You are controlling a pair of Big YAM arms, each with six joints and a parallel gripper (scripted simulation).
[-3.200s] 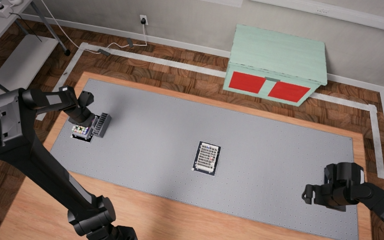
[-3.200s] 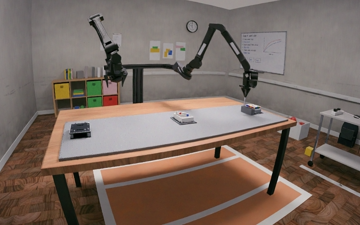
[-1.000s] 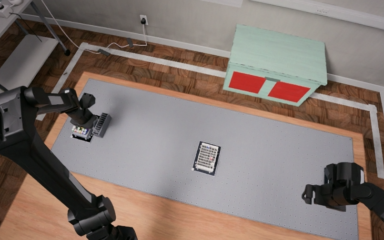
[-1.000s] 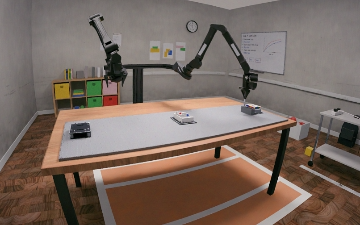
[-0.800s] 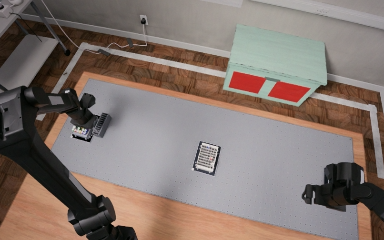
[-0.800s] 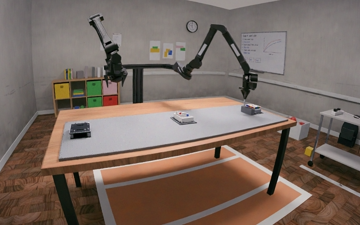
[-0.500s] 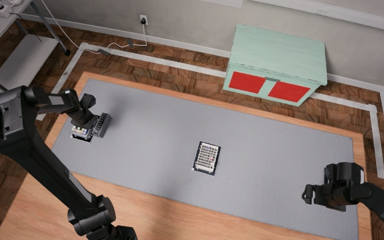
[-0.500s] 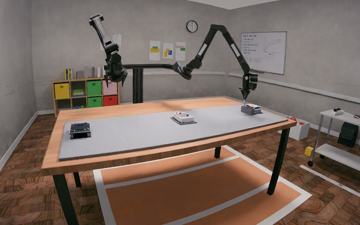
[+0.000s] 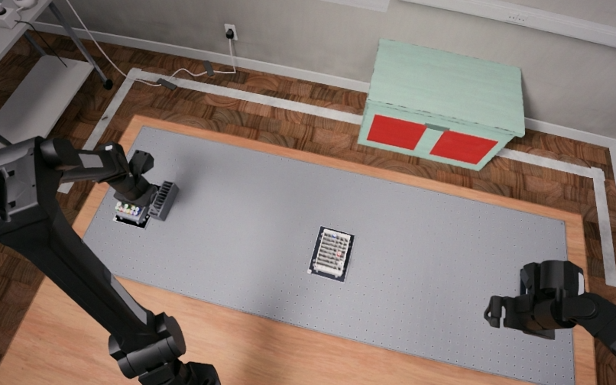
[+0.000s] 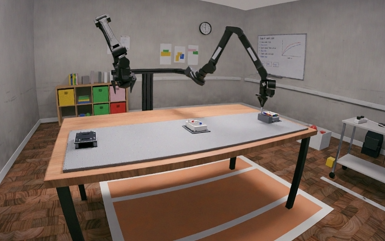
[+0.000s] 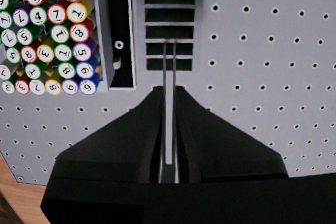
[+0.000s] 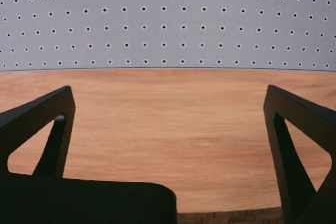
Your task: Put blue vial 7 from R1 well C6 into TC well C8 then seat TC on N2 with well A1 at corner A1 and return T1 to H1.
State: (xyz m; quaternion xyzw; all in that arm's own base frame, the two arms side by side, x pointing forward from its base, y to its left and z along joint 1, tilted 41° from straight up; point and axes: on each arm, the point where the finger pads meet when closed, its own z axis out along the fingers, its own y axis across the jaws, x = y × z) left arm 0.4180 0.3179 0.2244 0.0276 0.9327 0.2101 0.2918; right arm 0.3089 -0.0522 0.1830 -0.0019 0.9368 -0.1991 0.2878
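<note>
My left hand is 30 mm above the forceps T1. From my left hand the other things lie so: dark nest N2: 100 mm ahead, 1260 mm to the right, 80 mm below; white tube carrier TC: 50 mm ahead, 580 mm to the right, 90 mm below; grey slotted holder H1: 50 mm ahead, 100 mm below.
</note>
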